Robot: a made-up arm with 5 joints. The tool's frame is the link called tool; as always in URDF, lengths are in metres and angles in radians.
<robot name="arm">
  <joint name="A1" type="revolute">
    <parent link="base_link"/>
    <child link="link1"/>
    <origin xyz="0 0 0.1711" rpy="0 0 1.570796"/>
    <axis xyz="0 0 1"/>
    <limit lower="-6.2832" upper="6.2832"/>
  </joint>
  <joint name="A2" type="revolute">
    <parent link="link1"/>
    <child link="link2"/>
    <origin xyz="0 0 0" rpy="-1.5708 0 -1.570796"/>
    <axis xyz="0 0 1"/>
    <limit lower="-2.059" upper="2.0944"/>
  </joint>
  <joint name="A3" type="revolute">
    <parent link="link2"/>
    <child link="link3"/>
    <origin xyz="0.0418 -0.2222 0" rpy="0 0 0"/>
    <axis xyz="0 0 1"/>
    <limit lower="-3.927" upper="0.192"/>
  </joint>
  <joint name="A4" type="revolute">
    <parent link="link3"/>
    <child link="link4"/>
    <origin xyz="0.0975 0.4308 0" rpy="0 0 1.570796"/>
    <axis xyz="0 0 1"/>
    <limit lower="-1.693" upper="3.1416"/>
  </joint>
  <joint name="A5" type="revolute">
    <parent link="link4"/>
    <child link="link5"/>
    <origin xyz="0.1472 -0.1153 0" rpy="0 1.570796 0"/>
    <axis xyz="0 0 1"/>
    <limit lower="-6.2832" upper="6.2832"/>
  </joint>
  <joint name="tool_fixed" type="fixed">
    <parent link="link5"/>
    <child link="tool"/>
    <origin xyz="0 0 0" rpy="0 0 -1.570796"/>
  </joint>
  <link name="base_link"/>
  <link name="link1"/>
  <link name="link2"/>
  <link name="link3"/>
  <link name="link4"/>
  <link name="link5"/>
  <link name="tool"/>
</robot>
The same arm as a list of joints. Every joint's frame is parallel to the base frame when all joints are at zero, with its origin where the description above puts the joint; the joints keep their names.
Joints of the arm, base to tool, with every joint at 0 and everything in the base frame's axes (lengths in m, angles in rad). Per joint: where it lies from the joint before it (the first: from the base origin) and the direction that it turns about. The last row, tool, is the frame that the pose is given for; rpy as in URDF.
A1: xyz 0 0 0.1711 axis +z
A2: xyz 0 0 0 axis +y
A3: xyz 0.0418 0 0.2222 axis +y
A4: xyz 0.0975 0 -0.4308 axis +y
A5: xyz 0.1153 0 -0.1472 axis -z
tool: xyz 0 0 0 rpy 3.1416 0 0
Joint limits (rad, base to tool): -6.2832..6.2832 -2.059..2.0944 -3.927..0.192 -1.693..3.1416 -6.2832..6.2832

